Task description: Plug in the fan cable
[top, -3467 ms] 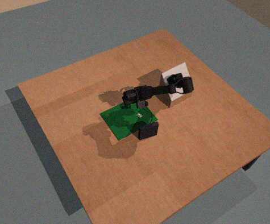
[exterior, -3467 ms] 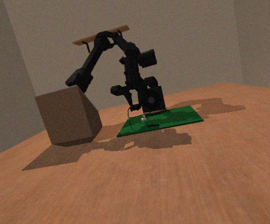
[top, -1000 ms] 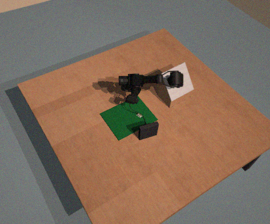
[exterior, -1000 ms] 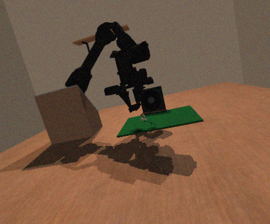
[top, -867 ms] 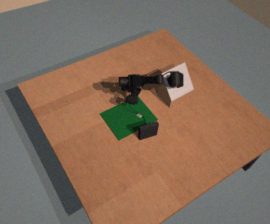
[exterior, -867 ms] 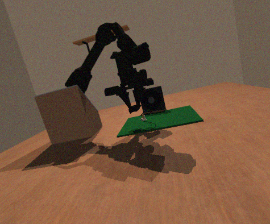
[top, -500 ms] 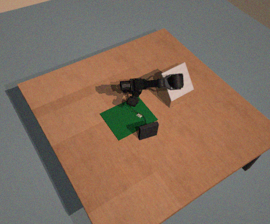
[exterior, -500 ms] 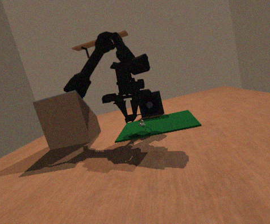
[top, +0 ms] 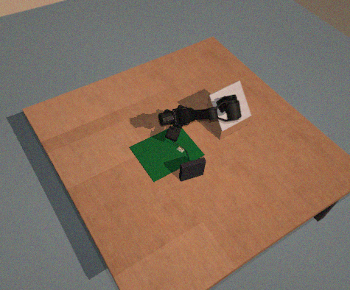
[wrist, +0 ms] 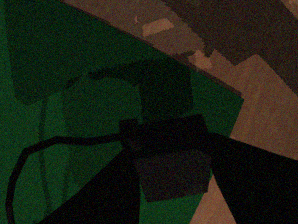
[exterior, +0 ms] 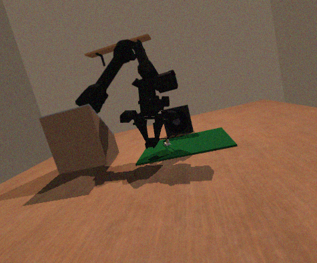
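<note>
Right now my gripper tip is 10 cm short of the green board, 6 cm to the right of it and 6 cm above it. The rest, counted from my gripper tip: dark square fan 24 cm to the left, 10 cm ahead, 1 cm above; black plug 1 cm to the left.
</note>
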